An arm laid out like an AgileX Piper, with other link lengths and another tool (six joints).
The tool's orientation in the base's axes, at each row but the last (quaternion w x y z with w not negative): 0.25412 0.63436 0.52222 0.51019; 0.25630 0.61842 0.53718 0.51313; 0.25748 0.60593 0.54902 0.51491; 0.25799 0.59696 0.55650 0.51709
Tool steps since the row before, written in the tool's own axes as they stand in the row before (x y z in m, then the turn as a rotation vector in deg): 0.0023 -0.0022 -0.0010 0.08 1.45 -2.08; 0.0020 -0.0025 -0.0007 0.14 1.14 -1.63; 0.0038 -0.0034 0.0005 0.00 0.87 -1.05; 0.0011 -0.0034 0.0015 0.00 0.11 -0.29
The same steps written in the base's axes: -0.0020 0.0026 -0.0007 -1.32 -0.84 2.00; -0.0018 0.0024 -0.0012 -1.04 -0.58 1.60; -0.0014 0.0046 -0.0019 -0.60 -0.50 1.12; -0.0002 0.0023 -0.0031 -0.22 -0.10 0.19
